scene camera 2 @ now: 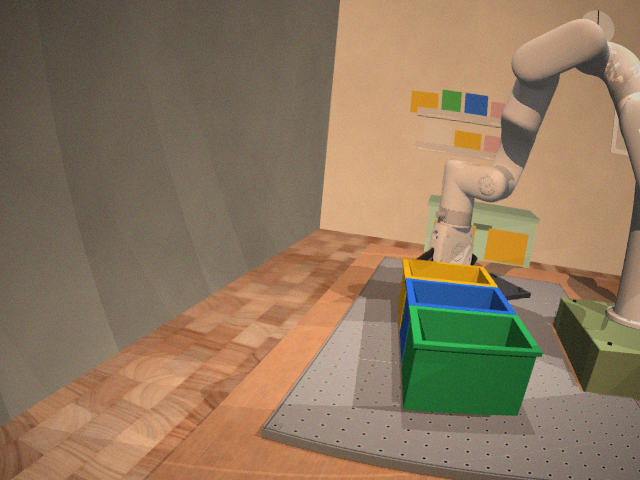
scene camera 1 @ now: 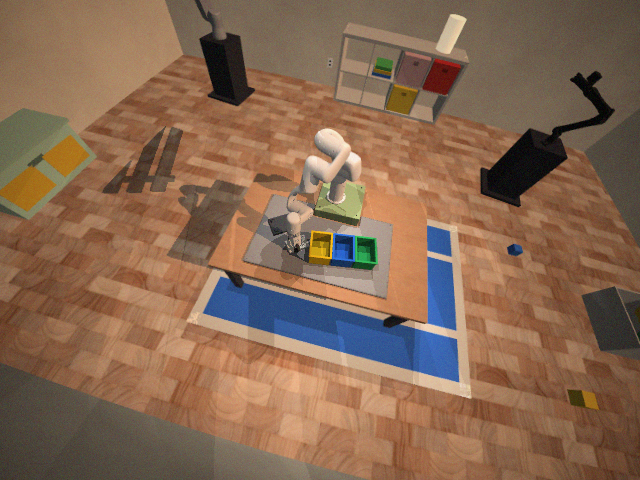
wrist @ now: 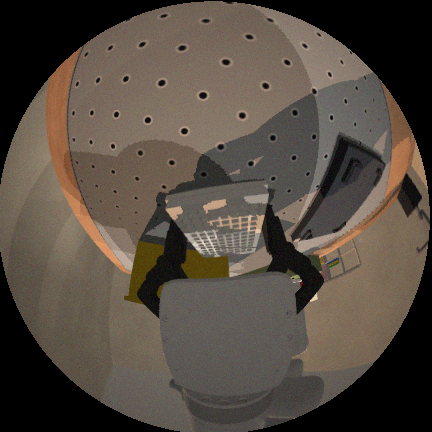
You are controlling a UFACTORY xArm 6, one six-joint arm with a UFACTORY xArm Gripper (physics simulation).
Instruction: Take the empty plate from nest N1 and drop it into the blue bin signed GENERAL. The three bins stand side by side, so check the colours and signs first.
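Seen in the pictures: gripper, fingertip midpoint: [scene camera 1: 293, 245] [wrist: 220, 218]; arm's base, origin of the base link: [scene camera 2: 634, 319] [scene camera 1: 335, 196].
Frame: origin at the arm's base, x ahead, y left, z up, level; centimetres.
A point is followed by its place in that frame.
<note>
My gripper [scene camera 1: 296, 248] {x 42.4, y -11.8, z -6.0 cm} [wrist: 220, 218] {x 42.4, y -11.8, z -6.0 cm} is shut on the pale, gridded plate [wrist: 227, 220] {x 42.3, y -12.7, z -5.3 cm}. It is low over the perforated grey board, left of the bins in scene camera 1; whether the plate touches the board I cannot tell. In scene camera 2 the fingers and plate are hidden behind the bins. The dark nest [scene camera 1: 277, 225] {x 34.1, y -26.7, z -5.2 cm} [scene camera 2: 516, 293] {x 24.8, y -19.9, z -5.1 cm} [wrist: 345, 192] {x 34.5, y -24.5, z -5.1 cm} lies apart from the gripper, with no plate on it. The blue bin [scene camera 1: 343, 249] {x 32.6, y 17.3, z -5.7 cm} [scene camera 2: 460, 298] {x 36.3, y 11.3, z 1.4 cm} stands between the yellow bin [scene camera 1: 320, 248] {x 37.8, y 4.0, z -5.7 cm} [scene camera 2: 447, 272] {x 40.8, y -0.9, z 2.0 cm} [wrist: 145, 265] {x 47.4, y 0.5, z -2.3 cm} and the green bin [scene camera 1: 366, 252] {x 28.7, y 31.2, z -5.8 cm} [scene camera 2: 465, 379] {x 31.6, y 35.2, z -1.0 cm}. No signs are readable.
The yellow bin's wall stands close beside the gripper, between it and the blue bin. The perforated grey board [scene camera 1: 330, 281] {x 54.9, y 16.9, z -6.3 cm} [scene camera 2: 330, 397] {x 47.8, y 39.1, z -6.3 cm} [wrist: 165, 100] {x 51.5, y -18.5, z -6.3 cm} lies on the wooden table [scene camera 1: 408, 248] {x 13.2, y 56.6, z -7.6 cm} [scene camera 2: 222, 439] {x 55.1, y 53.0, z -7.6 cm}. The arm's green base block [scene camera 1: 343, 206] {x 5.6, y 7.3, z 0.1 cm} [scene camera 2: 589, 341] {x 12.0, y 14.8, z -0.6 cm} stands behind the bins in scene camera 1.
</note>
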